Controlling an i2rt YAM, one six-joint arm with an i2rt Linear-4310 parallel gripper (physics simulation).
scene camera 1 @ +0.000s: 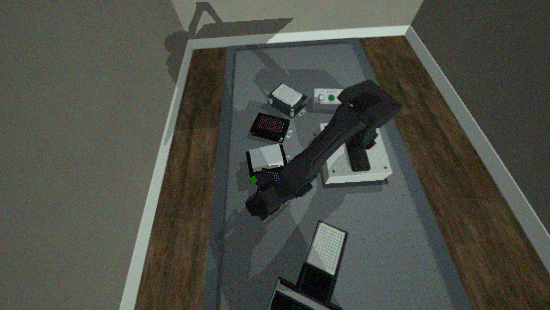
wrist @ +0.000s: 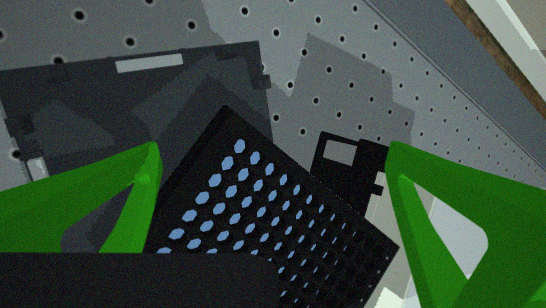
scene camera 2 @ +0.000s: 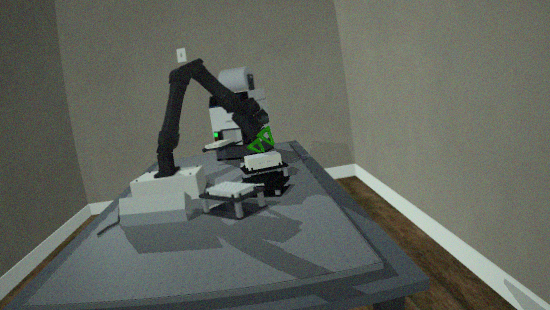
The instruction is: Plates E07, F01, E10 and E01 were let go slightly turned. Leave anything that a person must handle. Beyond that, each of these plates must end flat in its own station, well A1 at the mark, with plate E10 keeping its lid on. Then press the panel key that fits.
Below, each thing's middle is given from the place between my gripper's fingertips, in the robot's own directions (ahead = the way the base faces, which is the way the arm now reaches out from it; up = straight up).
Right now my hand is 4 cm past the blue-welled plate (wrist: 235, 191), 3 cm to the left of it and 1 cm above it. From my hand the other things lie so: silver plate (scene camera 1: 326, 246) 21 cm behind, 20 cm to the left, 3 cm above.
